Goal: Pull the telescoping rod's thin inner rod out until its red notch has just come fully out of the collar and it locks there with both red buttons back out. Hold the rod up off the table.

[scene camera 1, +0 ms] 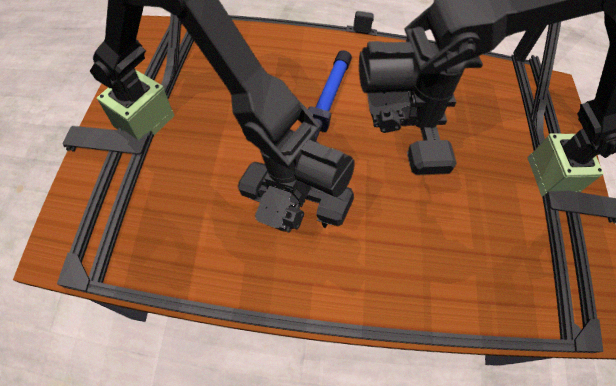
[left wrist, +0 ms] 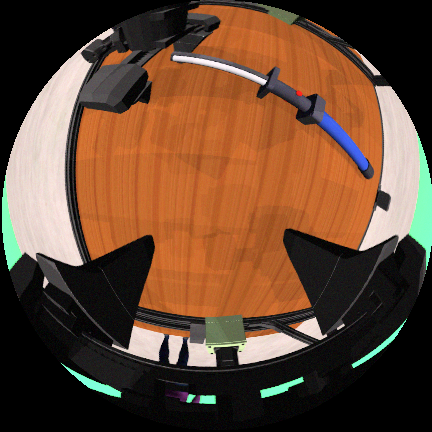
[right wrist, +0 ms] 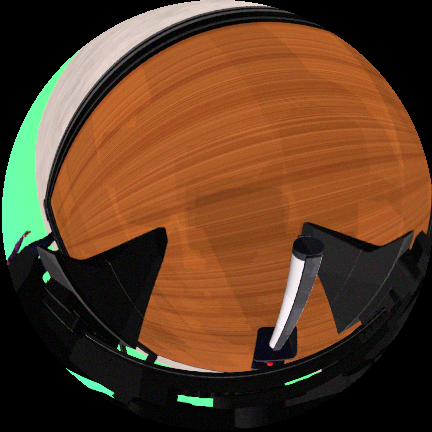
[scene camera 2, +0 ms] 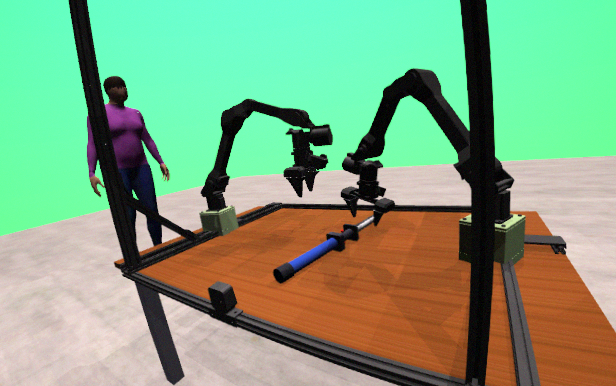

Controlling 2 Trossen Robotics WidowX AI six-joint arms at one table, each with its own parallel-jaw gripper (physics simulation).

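Observation:
The telescoping rod lies on the table. Its blue tube (scene camera 1: 333,85) (scene camera 2: 312,255) (left wrist: 345,142) joins a dark collar section between two square flanges, where one red button (scene camera 2: 343,230) (left wrist: 299,93) (right wrist: 270,363) shows. The silver inner rod (scene camera 2: 366,223) (left wrist: 220,65) (right wrist: 290,300) sticks out with a dark end cap. A red notch cannot be made out. My right gripper (scene camera 2: 366,220) (right wrist: 236,232) is open at the inner rod's end; in the right wrist view the cap overlaps the right-hand finger. My left gripper (scene camera 2: 305,193) (left wrist: 219,239) is open and empty, high above the table, apart from the rod.
Dark frame rails (scene camera 1: 320,322) (scene camera 2: 350,337) run along the table edges. Upright posts (scene camera 2: 476,150) stand at the frame's corners. A small dark block (scene camera 1: 363,22) (scene camera 2: 222,297) sits on one rail near the blue tube's end. A person (scene camera 2: 125,135) stands beyond the table.

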